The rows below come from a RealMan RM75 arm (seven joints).
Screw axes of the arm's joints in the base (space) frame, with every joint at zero. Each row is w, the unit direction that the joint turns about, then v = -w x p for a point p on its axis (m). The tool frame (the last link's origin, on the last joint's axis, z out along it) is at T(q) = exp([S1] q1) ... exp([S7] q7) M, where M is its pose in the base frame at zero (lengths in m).
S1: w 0 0 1 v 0 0 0
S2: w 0 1 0 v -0.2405 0 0
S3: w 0 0 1 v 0 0 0
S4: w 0 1 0 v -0.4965 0 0
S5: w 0 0 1 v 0 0 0
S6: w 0 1 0 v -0.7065 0 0
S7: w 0 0 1 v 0 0 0
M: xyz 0 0 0.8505 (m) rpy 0 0 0 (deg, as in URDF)
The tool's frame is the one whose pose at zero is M.
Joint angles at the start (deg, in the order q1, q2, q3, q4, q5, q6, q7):
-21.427 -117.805 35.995 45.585 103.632 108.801 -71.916
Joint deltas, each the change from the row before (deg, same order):
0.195 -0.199 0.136 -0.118 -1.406 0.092 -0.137
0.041 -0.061 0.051 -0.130 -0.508 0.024 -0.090
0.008 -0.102 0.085 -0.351 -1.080 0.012 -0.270
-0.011 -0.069 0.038 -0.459 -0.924 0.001 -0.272
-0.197 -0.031 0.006 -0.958 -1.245 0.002 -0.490
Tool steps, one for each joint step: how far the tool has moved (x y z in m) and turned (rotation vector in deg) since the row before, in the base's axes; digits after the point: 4 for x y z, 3 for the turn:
0.0018 -0.0002 0.0005 0.560 -1.303 -0.029
0.0007 0.0000 0.0000 0.137 -0.526 0.041
0.0015 0.0004 0.0002 0.253 -1.159 0.143
0.0011 0.0003 0.0000 0.143 -1.099 0.242
0.0017 0.0009 -0.0003 -0.020 -1.697 0.432

